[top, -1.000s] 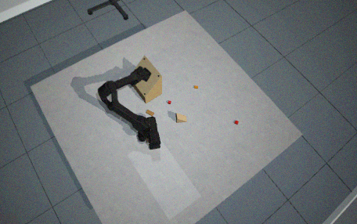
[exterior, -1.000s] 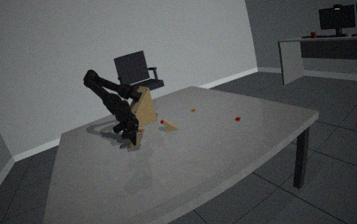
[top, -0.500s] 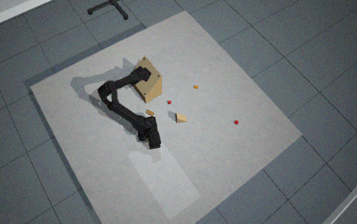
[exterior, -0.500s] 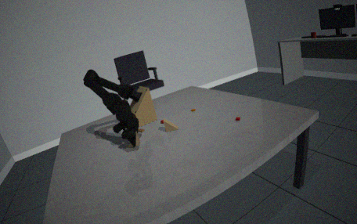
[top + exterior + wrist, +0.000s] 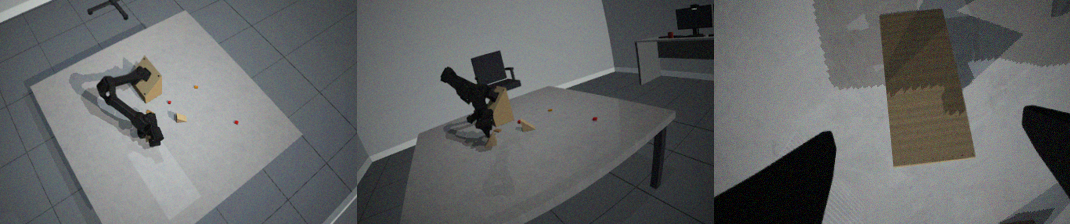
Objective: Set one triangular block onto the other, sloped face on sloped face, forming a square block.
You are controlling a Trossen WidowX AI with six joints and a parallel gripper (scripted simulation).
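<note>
Now: gripper tip 50 mm above the triangular wooden block. Also, from my gripper tip: orange bit: 450 mm to the left, 90 mm behind, 60 mm below; then tan piece: 140 mm behind, 90 mm to the left, 60 mm below.
</note>
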